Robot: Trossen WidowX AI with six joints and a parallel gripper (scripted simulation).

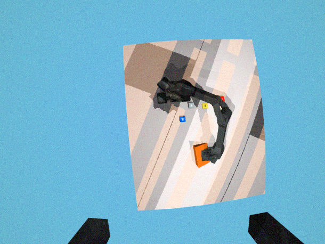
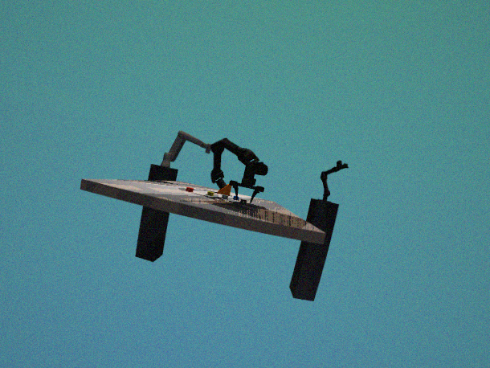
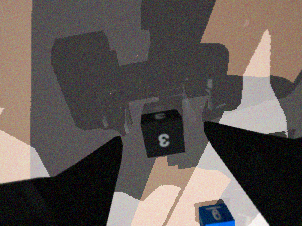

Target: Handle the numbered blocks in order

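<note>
Now: gripper tip right at the dark block. From my gripper tip the other things lie so: yellow block: 190 mm to the right, 50 mm behind; blue block: 130 mm behind, 50 mm to the right; red block: 310 mm to the right, 10 mm behind.
</note>
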